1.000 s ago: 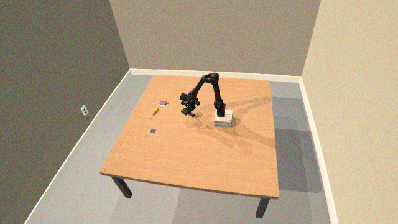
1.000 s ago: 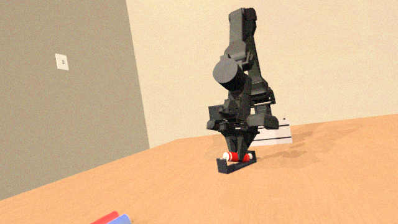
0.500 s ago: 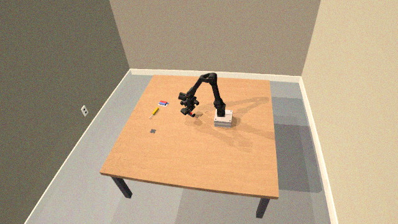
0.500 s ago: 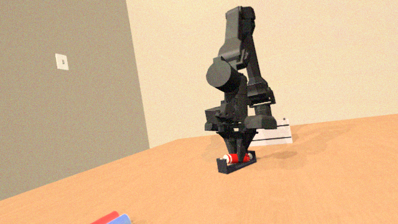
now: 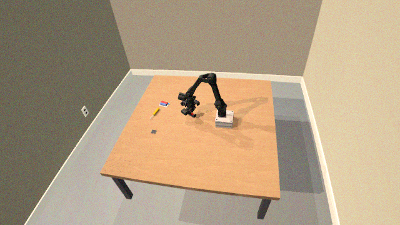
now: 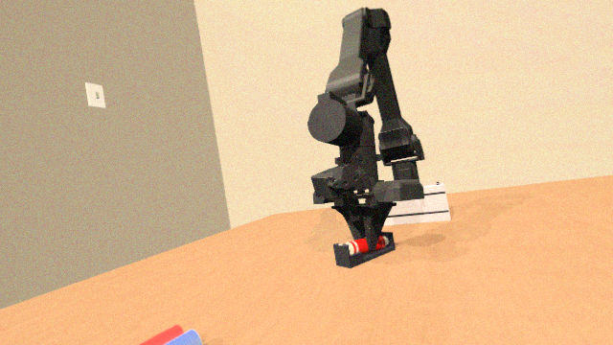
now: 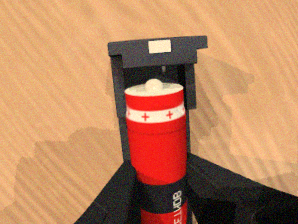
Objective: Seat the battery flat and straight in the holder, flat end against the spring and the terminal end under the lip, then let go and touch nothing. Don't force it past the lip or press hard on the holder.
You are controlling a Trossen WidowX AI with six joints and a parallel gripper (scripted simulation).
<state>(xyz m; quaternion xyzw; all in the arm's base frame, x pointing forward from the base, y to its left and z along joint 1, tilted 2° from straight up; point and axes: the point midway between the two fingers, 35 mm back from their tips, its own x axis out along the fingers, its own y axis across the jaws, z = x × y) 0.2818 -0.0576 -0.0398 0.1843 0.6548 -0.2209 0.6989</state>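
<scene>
The battery lies 1 cm above my gripper tip. The rest, counted from my gripper tip: yellow screwdriver: 34 cm ahead, 3 cm to the left.
</scene>
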